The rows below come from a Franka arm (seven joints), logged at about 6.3 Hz.
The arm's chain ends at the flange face. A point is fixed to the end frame.
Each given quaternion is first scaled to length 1.
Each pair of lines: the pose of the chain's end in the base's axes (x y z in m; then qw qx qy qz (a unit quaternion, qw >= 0)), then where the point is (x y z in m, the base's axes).
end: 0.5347 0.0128 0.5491 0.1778 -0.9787 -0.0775 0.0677
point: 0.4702 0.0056 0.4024
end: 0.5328 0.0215 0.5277 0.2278 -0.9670 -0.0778 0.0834
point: 0.4625 0.0287 0.3837
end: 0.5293 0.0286 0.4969 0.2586 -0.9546 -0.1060 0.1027
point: 0.4539 0.0410 0.3558
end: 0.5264 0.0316 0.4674 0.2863 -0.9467 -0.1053 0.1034
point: 0.4498 0.0523 0.3280
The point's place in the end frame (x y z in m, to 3 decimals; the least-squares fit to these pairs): -0.049 0.051 0.144
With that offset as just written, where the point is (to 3 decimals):
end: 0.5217 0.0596 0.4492 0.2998 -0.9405 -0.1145 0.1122
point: 0.442 0.083 0.312
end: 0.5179 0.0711 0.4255 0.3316 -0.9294 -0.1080 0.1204
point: 0.435 0.104 0.292
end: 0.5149 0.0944 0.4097 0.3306 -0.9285 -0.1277 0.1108
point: 0.435 0.125 0.274
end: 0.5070 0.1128 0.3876 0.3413 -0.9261 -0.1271 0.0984
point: 0.430 0.148 0.251
